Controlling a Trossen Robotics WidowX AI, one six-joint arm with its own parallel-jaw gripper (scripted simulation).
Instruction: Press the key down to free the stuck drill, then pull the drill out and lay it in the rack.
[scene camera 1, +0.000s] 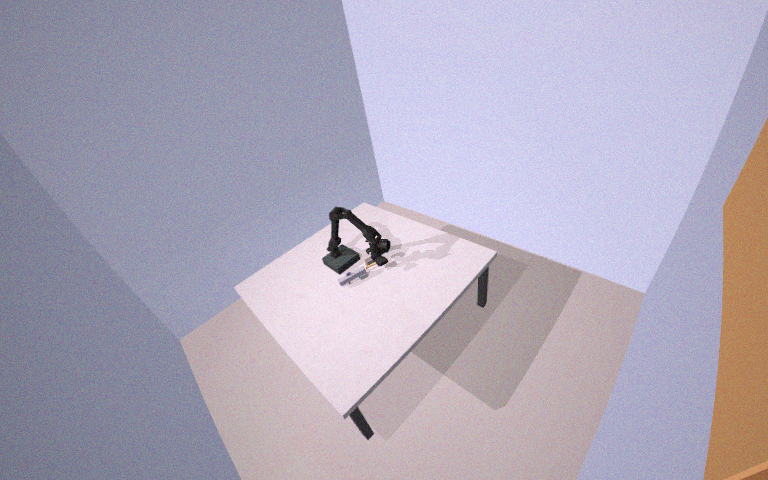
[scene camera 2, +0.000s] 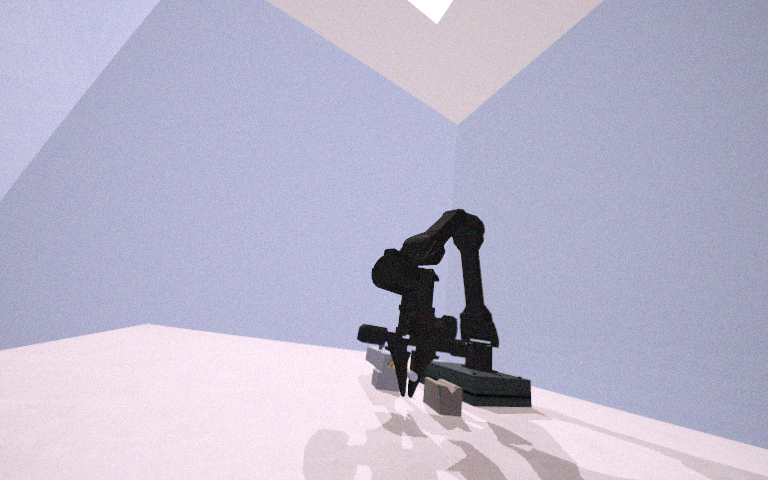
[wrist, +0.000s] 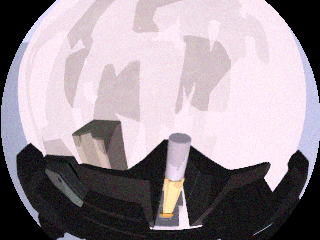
Observation:
The gripper (scene camera 2: 406, 396) carries a drill (wrist: 178, 143). Further things: a grey-brown notched block (scene camera 2: 445, 398) and a pale grey block (scene camera 2: 384, 377).
The gripper shows as well in the wrist view (wrist: 173, 143). The grey-brown notched block also shows in the wrist view (wrist: 100, 142).

